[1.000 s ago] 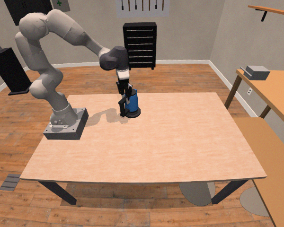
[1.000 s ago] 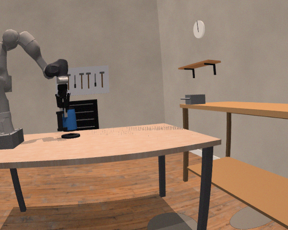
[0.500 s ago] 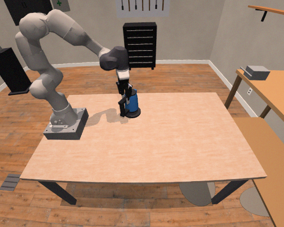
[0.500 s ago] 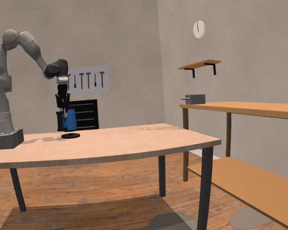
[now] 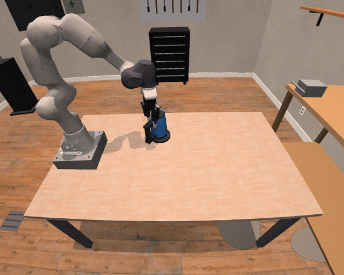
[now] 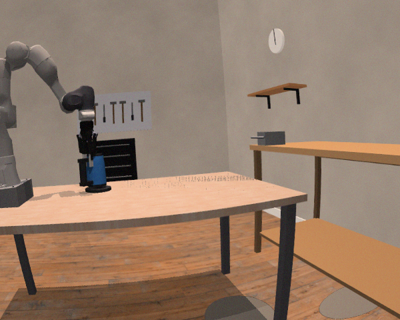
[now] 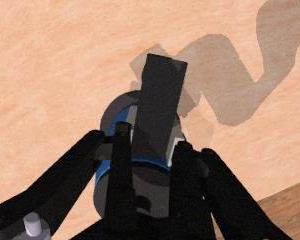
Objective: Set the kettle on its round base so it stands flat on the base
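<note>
My hand is 2 cm short of the blue kettle, 3 cm to the right of it and 5 cm above it. Also, from my hand: round base 4 cm ahead, 5 cm to the left, 16 cm below.
</note>
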